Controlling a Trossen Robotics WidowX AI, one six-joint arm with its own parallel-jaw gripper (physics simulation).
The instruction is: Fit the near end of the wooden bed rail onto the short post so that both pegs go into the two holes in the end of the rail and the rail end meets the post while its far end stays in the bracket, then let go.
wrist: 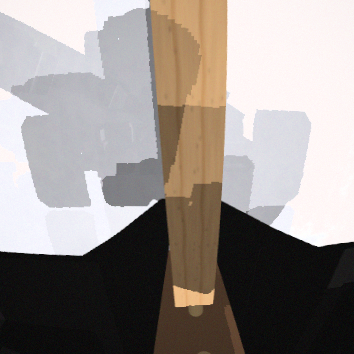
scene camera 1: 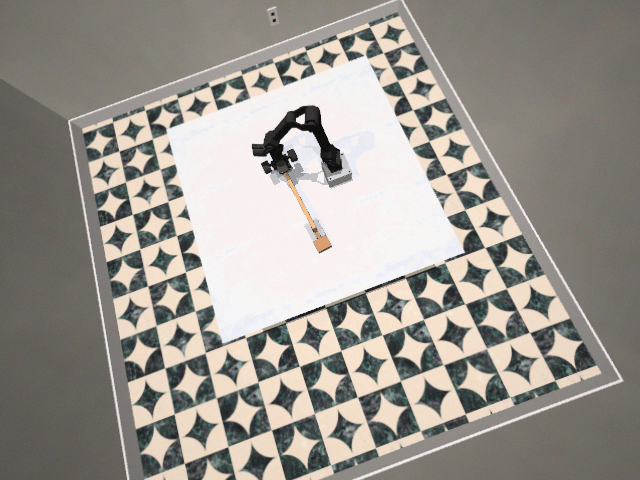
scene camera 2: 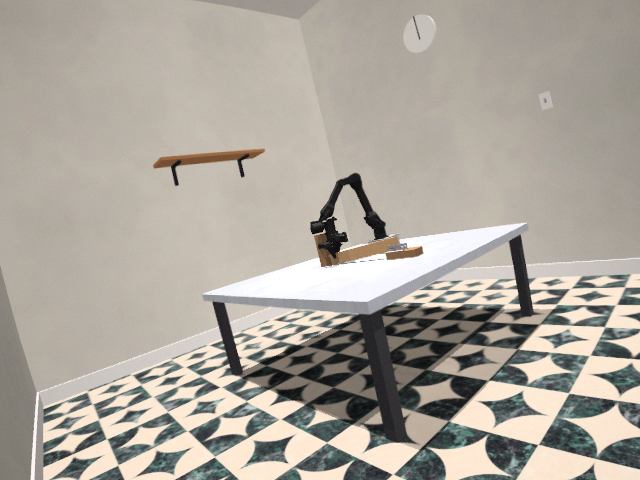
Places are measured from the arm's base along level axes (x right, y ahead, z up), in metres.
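Pixels of known places: gripper, fingertip midpoint: (wrist: 187,206) (scene camera 2: 336,258); arm's base, origin of the base link: (scene camera 1: 334,165) (scene camera 2: 381,238).
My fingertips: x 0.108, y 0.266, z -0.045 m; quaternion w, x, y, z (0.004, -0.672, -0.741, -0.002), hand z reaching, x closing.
Note:
Ahead of a thing's pixels: the offset from my fingertips to its top centre. "spot": to the spot under its first point. Level surfaces: height alone.
The long wooden bed rail (scene camera 1: 302,203) (scene camera 2: 364,250) (wrist: 194,133) lies slanted on the white table {dz -0.034 m} (scene camera 1: 223,248) (scene camera 2: 347,288). Its far end sits in the metal bracket on a small wooden base {dz +0.001, dx -0.420, dy -0.059 m} (scene camera 1: 322,244) (scene camera 2: 405,251). Its near end is by the short post {spot: dz +0.039, dx +0.060, dy +0.035 m} (scene camera 2: 323,253) (wrist: 197,331), which the gripper hides in the overhead view. My gripper (scene camera 1: 282,167) (scene camera 2: 332,244) (wrist: 187,206) is shut on the rail close to its near end, with a black finger pressed on each side. In the wrist view the rail's end face hangs just ahead of a peg {spot: dz +0.021, dx +0.051, dy +0.008 m} (wrist: 195,311) on the post.
The arm's grey base block (scene camera 1: 337,175) stands on the table to the right of the rail. A wall shelf (scene camera 2: 209,157) hangs far off to the left. The floor around the table is patterned tile.

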